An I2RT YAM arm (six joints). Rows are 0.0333 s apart.
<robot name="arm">
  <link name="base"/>
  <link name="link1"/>
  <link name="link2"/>
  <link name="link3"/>
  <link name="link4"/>
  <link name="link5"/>
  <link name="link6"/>
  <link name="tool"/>
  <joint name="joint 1" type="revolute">
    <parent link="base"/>
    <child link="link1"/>
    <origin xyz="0 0 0.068" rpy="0 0 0"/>
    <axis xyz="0 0 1"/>
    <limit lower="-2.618" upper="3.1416"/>
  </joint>
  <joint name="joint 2" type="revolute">
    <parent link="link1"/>
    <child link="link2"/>
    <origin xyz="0.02 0.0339 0.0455" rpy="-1.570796 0 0"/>
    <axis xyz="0 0 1"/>
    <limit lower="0" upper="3.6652"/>
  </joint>
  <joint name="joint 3" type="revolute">
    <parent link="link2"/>
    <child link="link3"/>
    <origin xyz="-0.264 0 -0.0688" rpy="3.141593 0 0"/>
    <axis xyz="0 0 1"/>
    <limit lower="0" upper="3.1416"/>
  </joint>
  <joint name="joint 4" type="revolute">
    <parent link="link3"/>
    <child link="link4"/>
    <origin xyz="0.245 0.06 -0.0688" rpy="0 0 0"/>
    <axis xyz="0 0 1"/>
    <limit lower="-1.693" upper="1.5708"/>
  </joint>
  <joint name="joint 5" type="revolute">
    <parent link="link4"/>
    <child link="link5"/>
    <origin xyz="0.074 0.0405 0.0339" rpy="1.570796 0 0"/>
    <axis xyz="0 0 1"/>
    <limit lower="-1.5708" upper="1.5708"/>
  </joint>
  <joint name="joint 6" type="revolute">
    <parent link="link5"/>
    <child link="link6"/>
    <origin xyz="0.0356 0 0.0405" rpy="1.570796 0 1.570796"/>
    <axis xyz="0 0 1"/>
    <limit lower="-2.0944" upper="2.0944"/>
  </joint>
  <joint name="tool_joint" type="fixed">
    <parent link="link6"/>
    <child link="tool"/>
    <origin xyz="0 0 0" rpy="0 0 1.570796"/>
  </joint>
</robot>
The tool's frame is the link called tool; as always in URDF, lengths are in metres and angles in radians.
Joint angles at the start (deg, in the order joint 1, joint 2, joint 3, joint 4, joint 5, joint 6): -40.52 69.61 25.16 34.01 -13.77 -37.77
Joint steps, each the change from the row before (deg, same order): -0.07 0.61 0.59 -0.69 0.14 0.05; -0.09 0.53 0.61 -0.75 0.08 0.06; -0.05 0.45 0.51 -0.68 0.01 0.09; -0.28 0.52 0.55 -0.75 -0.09 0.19; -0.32 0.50 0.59 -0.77 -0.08 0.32; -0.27 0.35 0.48 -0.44 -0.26 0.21; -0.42 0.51 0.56 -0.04 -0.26 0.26; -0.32 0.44 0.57 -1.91 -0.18 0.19
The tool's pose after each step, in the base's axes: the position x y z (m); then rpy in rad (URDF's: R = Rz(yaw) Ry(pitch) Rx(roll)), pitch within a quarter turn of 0, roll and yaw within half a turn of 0. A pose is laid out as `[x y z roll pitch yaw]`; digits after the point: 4 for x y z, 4 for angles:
[0.1984 -0.1589 0.2121 -1.8923 0.9339 -2.2986]
[0.1998 -0.1608 0.2120 -1.9124 0.9343 -2.3179]
[0.2011 -0.1621 0.2117 -1.9314 0.9353 -2.3345]
[0.2018 -0.1644 0.2113 -1.9542 0.9379 -2.3570]
[0.2025 -0.1669 0.2111 -1.9773 0.9425 -2.3811]
[0.2031 -0.1688 0.2115 -1.9887 0.9464 -2.3915]
[0.2036 -0.1717 0.2124 -1.9911 0.9517 -2.3975]
[0.2037 -0.1737 0.2102 -2.0465 0.9519 -2.4460]

